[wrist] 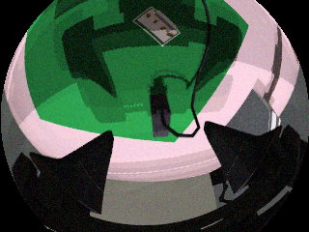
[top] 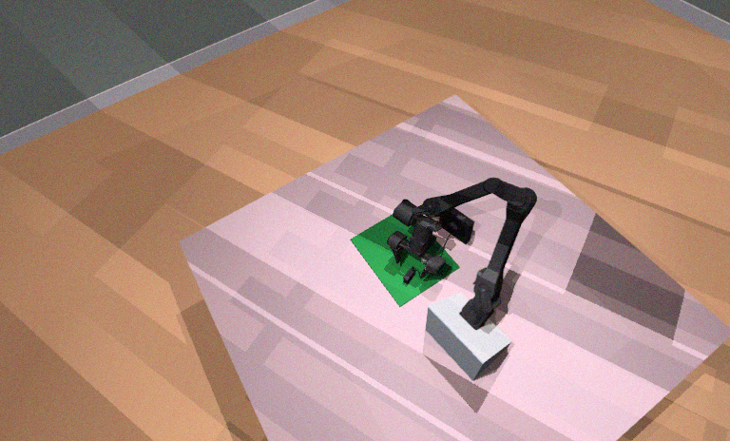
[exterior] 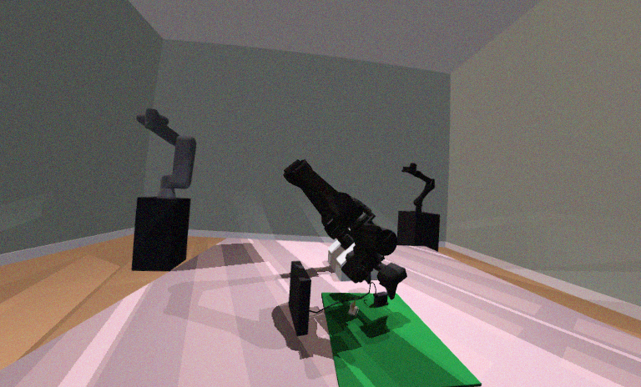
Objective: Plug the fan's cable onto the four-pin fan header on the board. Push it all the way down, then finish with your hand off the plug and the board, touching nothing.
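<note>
The black plug lies 10 mm behind my gripper tip, 10 mm to the left of it and 30 mm below it. The rest, counted from my gripper tip: four-pin header: 20 mm ahead, 80 mm to the right, 50 mm below; green board: 80 mm ahead, 40 mm to the right, 60 mm below; black fan: 20 mm ahead, 220 mm to the right, 10 mm above.
</note>
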